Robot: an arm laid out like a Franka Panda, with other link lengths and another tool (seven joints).
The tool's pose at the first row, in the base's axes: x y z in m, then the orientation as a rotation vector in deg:
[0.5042, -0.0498, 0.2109, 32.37, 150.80, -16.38]
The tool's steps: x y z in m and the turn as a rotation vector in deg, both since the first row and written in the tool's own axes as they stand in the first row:
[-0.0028, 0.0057, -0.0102, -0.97, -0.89, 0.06]
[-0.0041, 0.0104, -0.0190, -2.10, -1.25, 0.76]
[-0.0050, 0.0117, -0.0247, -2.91, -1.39, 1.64]
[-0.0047, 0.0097, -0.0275, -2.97, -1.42, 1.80]
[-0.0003, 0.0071, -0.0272, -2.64, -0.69, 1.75]
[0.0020, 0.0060, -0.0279, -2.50, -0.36, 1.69]
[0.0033, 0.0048, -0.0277, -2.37, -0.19, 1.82]
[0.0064, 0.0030, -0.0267, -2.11, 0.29, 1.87]
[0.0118, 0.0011, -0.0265, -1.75, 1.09, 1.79]
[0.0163, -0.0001, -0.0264, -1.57, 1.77, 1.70]
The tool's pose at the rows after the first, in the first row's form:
[0.5052, -0.0428, 0.2206, 31.88, 149.92, -15.26]
[0.5051, -0.0365, 0.2285, 32.30, 149.31, -13.63]
[0.5043, -0.0340, 0.2338, 33.13, 148.84, -12.33]
[0.5022, -0.0349, 0.2363, 33.30, 148.75, -12.21]
[0.4975, -0.0358, 0.2344, 33.56, 149.47, -12.49]
[0.4949, -0.0358, 0.2341, 33.63, 149.81, -12.62]
[0.4934, -0.0365, 0.2334, 33.89, 149.93, -12.72]
[0.4904, -0.0373, 0.2313, 34.18, 150.38, -12.94]
[0.4852, -0.0373, 0.2289, 34.43, 151.18, -13.26]
[0.4810, -0.0368, 0.2269, 34.57, 151.86, -13.37]

